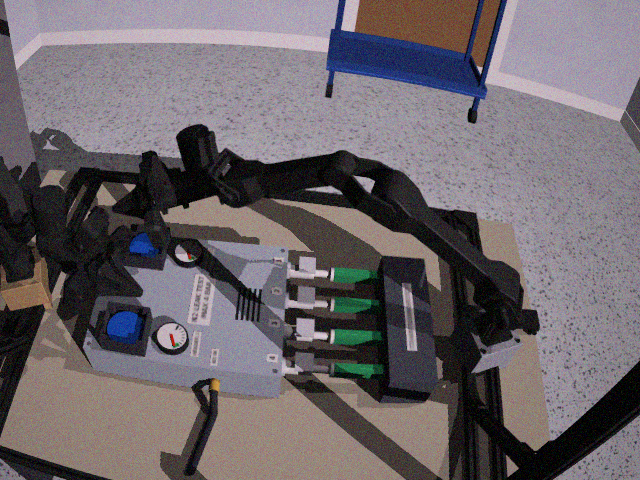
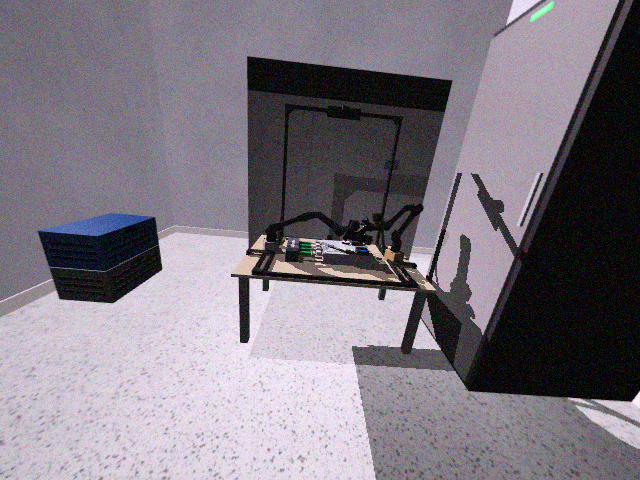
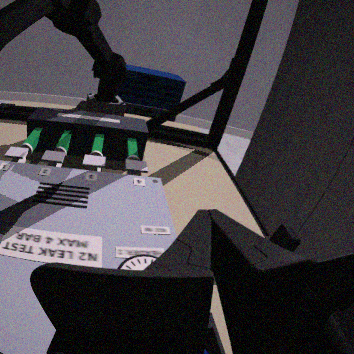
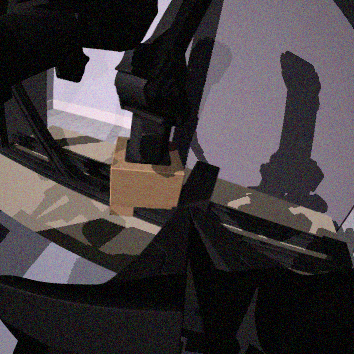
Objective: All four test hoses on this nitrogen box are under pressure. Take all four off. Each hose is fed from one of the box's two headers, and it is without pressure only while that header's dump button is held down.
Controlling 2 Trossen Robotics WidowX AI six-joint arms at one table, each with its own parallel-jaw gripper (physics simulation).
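Pixels of known places: left gripper, fingertip midpoint: (image 1: 142,293) (image 3: 206,218); right gripper, fingertip midpoint: (image 1: 112,209) (image 2: 372,240) (image 4: 186,216); left arm's base, link origin: (image 1: 20,268) (image 2: 395,250) (image 4: 147,152); right arm's base, link origin: (image 1: 493,329) (image 2: 270,240) (image 3: 105,98).
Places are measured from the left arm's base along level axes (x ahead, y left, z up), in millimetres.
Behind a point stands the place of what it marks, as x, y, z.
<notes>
The grey nitrogen box (image 1: 223,343) @(378, -262, -4) (image 3: 116,211) @(397, -254, -4) (image 2: 347,257) @(405, -28, -25) lies on the table. Four green hoses (image 1: 353,274) @(653, -175, -19) (image 1: 353,305) @(623, -240, -19) (image 1: 356,336) @(601, -304, -19) (image 1: 357,369) @(575, -367, -19) (image 3: 98,143) @(599, -301, -19) are plugged between its ports and a dark block (image 1: 409,329) @(688, -331, -3) (image 3: 88,123) @(664, -296, -4). Two blue dump buttons sit at its left end, the upper (image 1: 141,245) @(279, -24, 12) and the lower (image 1: 124,328) @(213, -204, 12), each beside a round gauge (image 1: 187,252) @(365, -66, 12) (image 1: 170,338) @(291, -241, 11). My right gripper (image 1: 157,230) (image 4: 186,216) @(234, -1, 97) is shut and empty, its tips at the upper button's rim. My left gripper (image 3: 206,218) @(261, -225, 121) is shut and empty by the lower button, which shows uncovered.
A black feed hose with a yellow collar (image 1: 209,405) @(325, -345, -59) leaves the box's front. Black frame rails (image 1: 466,410) @(747, -504, -69) run along the table's right edge. A wooden block (image 4: 145,189) @(50, 0, -31) carries the left arm's base. A blue cart (image 1: 404,62) stands behind. A tall grey cabinet (image 2: 509,214) stands beside the table.
</notes>
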